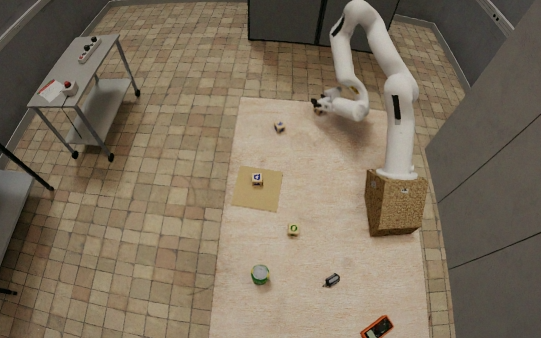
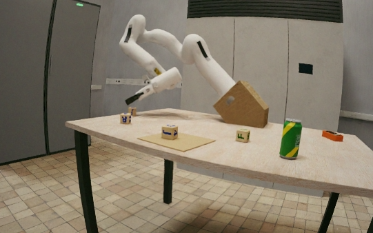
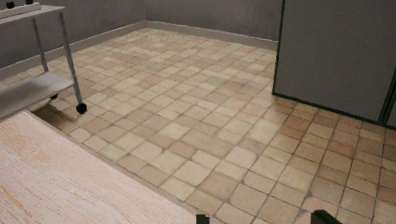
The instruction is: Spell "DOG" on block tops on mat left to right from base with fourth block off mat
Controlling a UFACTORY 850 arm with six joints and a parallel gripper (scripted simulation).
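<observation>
Now: hand 46 cm to the right of the letter block, 29 cm short of it and 6 cm above it. From my hand the other things lie so: small black object: 90 cm to the left, 6 cm below, 3 cm behind; then tan mat: 49 cm to the left, 28 cm ahead, 8 cm below; then blue-lettered block: 19 cm ahead, 16 cm to the left, 6 cm below.
</observation>
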